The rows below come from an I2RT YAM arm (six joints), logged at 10 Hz.
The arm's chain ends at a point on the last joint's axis. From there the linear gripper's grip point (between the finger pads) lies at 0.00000 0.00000 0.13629 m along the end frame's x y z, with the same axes.
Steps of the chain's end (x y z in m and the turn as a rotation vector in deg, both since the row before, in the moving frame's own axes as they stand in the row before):
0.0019 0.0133 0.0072 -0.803 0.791 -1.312
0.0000 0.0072 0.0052 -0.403 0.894 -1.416
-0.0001 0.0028 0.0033 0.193 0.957 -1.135
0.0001 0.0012 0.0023 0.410 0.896 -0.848
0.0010 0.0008 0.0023 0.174 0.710 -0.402
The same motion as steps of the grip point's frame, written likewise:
0.0038 0.0152 0.0072 -0.803 0.791 -1.312
0.0021 0.0081 0.0052 -0.403 0.894 -1.416
0.0022 0.0023 0.0033 0.193 0.957 -1.135
0.0022 0.0002 0.0023 0.410 0.896 -0.848
0.0027 0.0004 0.0023 0.174 0.710 -0.402

